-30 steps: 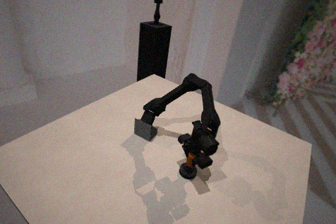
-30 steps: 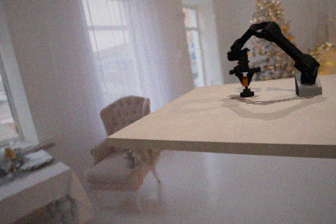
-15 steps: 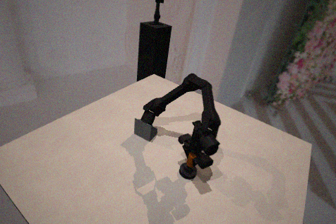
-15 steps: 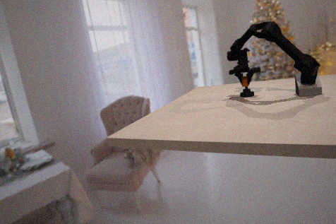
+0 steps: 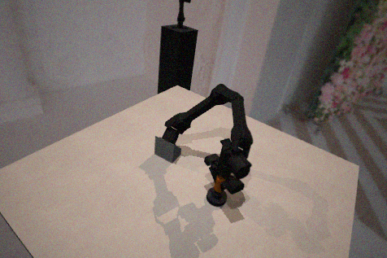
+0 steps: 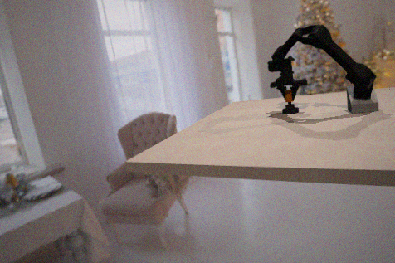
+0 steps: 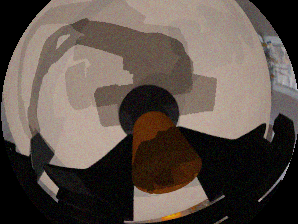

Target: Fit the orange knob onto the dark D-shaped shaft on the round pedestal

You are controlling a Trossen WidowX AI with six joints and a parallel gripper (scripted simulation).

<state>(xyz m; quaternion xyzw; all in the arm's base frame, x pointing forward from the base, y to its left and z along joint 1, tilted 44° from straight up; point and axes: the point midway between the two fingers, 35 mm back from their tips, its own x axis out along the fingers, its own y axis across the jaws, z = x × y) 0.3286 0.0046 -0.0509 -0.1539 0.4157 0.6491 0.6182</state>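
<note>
The orange knob is 2 cm above my gripper tip. From my gripper tip the other things lie so: dark round pedestal (4 cm below).
</note>
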